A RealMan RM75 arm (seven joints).
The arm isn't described. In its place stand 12 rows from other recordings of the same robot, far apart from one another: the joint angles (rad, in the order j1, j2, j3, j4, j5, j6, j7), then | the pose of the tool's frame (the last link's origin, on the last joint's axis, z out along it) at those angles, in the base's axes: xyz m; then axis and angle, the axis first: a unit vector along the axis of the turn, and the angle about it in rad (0 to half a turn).
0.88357 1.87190 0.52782 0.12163 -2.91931 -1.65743 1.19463 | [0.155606, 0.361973, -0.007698, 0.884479, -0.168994, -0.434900, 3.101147]
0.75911 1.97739 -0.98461 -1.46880 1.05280 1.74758 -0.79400 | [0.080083, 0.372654, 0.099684, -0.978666, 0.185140, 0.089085, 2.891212]
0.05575 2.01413 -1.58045 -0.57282 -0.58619 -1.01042 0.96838 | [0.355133, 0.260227, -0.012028, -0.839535, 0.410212, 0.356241, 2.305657]
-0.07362 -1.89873 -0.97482 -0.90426 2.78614 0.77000 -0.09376 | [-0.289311, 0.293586, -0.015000, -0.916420, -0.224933, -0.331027, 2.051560]
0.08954 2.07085 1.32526 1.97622 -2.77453 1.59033 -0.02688 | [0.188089, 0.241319, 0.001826, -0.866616, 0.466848, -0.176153, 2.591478]
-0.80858 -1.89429 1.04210 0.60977 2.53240 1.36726 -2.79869 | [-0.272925, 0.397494, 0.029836, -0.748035, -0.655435, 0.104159, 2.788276]
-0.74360 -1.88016 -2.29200 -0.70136 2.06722 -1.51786 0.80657 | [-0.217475, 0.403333, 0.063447, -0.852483, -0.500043, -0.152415, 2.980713]
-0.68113 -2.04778 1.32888 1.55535 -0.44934 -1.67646 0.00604 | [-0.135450, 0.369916, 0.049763, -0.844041, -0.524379, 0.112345, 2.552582]
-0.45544 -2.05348 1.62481 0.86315 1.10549 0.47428 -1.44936 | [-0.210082, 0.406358, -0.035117, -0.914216, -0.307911, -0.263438, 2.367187]
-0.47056 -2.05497 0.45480 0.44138 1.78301 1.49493 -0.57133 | [-0.298592, 0.326392, 0.021069, -0.957580, 0.003426, -0.288146, 2.375672]
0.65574 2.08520 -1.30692 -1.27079 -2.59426 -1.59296 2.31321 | [0.181224, 0.360463, 0.000335, -0.951898, 0.242596, -0.187181, 2.881305]
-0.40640 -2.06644 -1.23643 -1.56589 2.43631 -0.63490 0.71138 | [-0.076753, 0.348108, -0.052945, -0.993993, -0.040425, -0.101703, 2.475746]
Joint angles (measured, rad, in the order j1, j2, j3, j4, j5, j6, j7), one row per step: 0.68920 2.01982 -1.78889 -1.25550 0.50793 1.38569 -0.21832; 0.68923 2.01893 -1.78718 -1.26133 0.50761 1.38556 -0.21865; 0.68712 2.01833 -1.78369 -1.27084 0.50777 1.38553 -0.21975; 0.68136 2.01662 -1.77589 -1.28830 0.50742 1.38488 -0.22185; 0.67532 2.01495 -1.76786 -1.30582 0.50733 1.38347 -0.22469; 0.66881 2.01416 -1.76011 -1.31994 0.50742 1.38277 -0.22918; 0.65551 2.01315 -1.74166 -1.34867 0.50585 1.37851 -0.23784; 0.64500 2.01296 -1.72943 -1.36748 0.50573 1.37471 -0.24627; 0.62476 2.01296 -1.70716 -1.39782 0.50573 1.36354 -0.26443; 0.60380 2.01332 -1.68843 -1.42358 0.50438 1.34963 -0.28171; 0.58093 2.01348 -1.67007 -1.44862 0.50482 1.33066 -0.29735; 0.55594 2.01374 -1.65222 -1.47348 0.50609 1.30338 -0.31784; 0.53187 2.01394 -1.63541 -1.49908 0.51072 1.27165 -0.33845; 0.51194 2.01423 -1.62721 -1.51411 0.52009 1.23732 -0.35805; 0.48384 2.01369 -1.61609 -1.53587 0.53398 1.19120 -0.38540; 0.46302 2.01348 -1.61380 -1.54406 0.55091 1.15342 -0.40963; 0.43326 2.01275 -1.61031 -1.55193 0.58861 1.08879 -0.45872; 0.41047 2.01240 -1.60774 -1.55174 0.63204 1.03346 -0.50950
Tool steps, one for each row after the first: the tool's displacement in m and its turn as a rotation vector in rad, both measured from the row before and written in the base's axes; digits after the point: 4 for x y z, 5 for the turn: -0.0013 0.0006 0.0009 0.00289 0.00256 0.00486; -0.0017 0.0004 0.0012 0.00395 0.00554 0.00558; -0.0022 0.0009 0.0027 0.00932 0.01014 0.00842; -0.0022 0.0009 0.0027 0.00955 0.01056 0.00911; -0.0013 0.0004 0.0023 0.00686 0.00881 0.00663; -0.0027 0.0015 0.0052 0.01888 0.01943 0.01417; -0.0013 0.0007 0.0033 0.01141 0.01312 0.01006; -0.0013 0.0014 0.0060 0.02187 0.02295 0.01858; 0.0001 0.0011 0.0054 0.02206 0.01868 0.01652; 0.0006 0.0012 0.0056 0.02613 0.02112 0.01549; 0.0007 0.0016 0.0059 0.03006 0.02174 0.02208; -0.0004 0.0018 0.0061 0.03257 0.02417 0.02634; -0.0002 0.0012 0.0033 0.02376 0.02148 0.02475; -0.0001 0.0013 0.0054 0.03416 0.02714 0.03364; 0.0007 0.0002 0.0017 0.01767 0.01983 0.02465; 0.0000 0.0007 0.0024 0.02582 0.03371 0.04677; -0.0002 0.0004 0.0011 0.01720 0.03079 0.04102
